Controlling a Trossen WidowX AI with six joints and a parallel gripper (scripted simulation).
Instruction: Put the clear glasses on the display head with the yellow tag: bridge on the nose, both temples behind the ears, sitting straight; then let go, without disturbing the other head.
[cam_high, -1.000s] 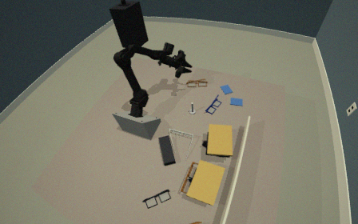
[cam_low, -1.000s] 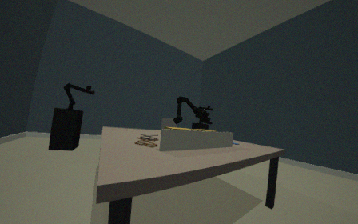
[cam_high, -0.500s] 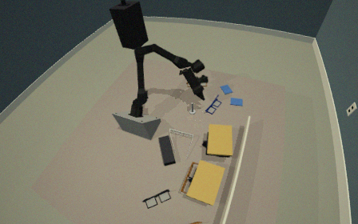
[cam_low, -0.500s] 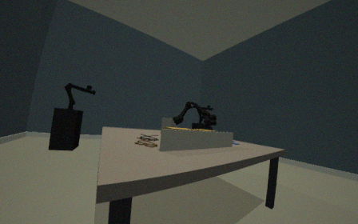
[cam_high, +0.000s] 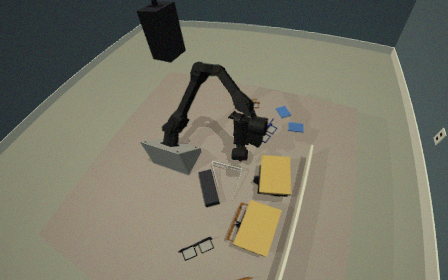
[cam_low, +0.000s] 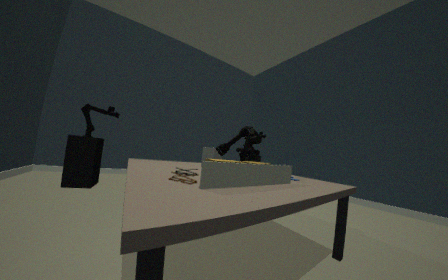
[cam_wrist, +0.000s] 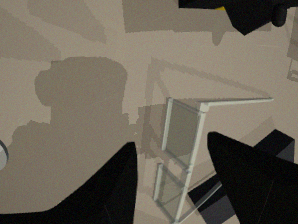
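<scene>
My gripper tip is now 70 mm past the white post, 140 mm to the right of it and 50 mm above it. Round my gripper tip: black case: 70 mm behind, 170 mm to the right, 60 mm below; long pale board: 300 mm ahead, 130 mm to the right, 20 mm below.
</scene>
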